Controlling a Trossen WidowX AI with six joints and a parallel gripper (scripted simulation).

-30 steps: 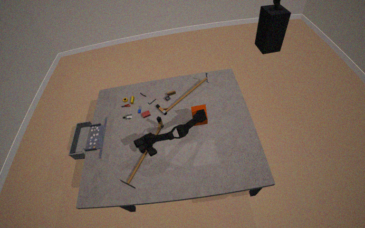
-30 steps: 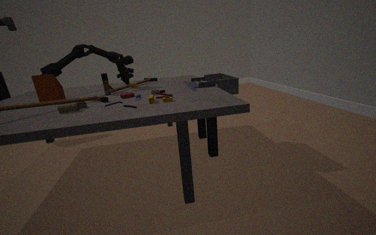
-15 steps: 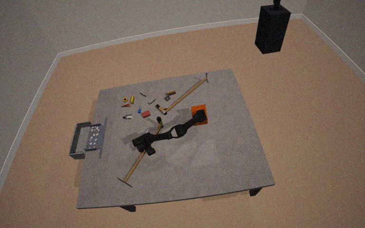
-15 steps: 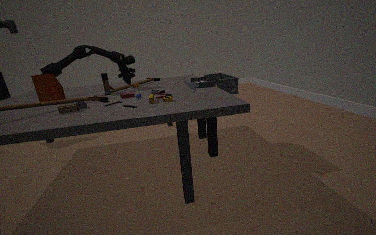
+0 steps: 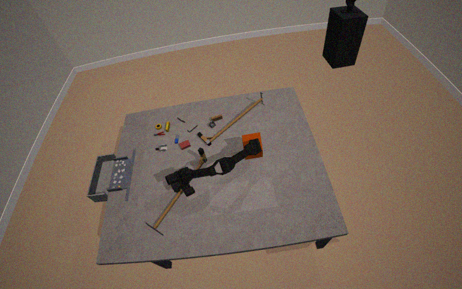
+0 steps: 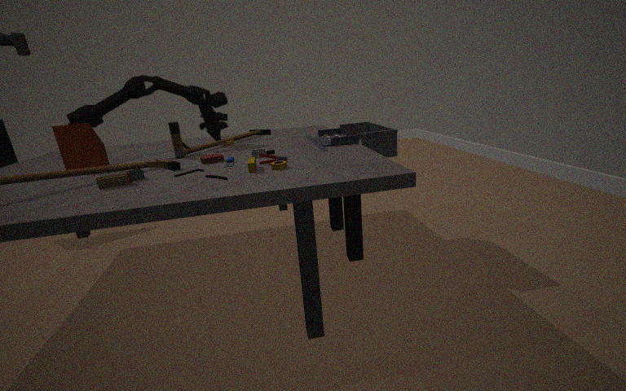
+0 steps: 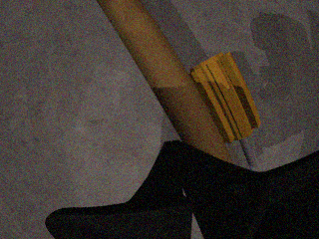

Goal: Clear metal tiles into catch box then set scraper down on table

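The long scraper lies 3 cm ahead of my gripper tip and 5 cm above it. From my gripper tip the other things lie so: blue piece: 4 cm ahead, 47 cm to the right, 1 cm below; yellow screwdriver: 3 cm ahead, 3 cm to the right; red block: 2 cm behind, 39 cm to the right.
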